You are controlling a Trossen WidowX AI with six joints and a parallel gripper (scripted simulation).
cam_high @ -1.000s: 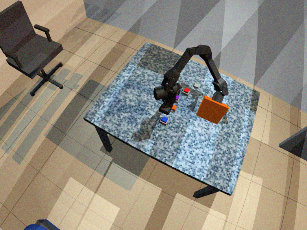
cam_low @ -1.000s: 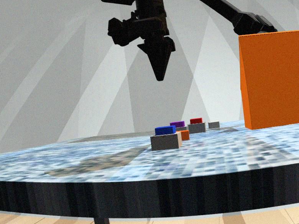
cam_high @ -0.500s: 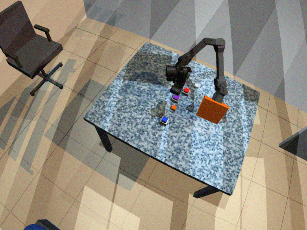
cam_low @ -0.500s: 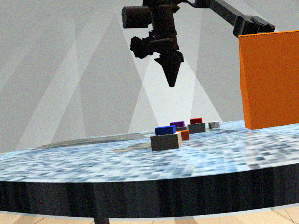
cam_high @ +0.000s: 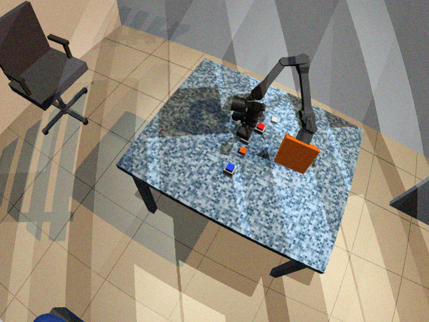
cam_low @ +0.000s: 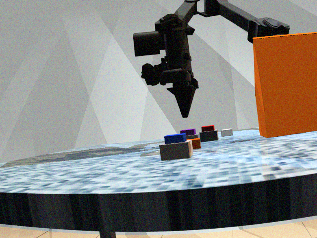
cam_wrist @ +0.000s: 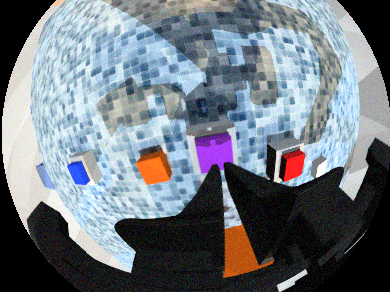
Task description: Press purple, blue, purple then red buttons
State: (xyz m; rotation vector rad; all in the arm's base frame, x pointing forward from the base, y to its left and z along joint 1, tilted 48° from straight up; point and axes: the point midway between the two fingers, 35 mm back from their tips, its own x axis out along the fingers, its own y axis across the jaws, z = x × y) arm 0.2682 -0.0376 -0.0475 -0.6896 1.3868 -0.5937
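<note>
The purple button lies 30 mm below my gripper tip. The rest, counted from my gripper tip: small orange block (20 mm behind, 70 mm to the left, 60 mm below); blue button (10 mm behind, 200 mm to the left, 30 mm below); red button (40 mm behind, 100 mm to the right, 30 mm below).
</note>
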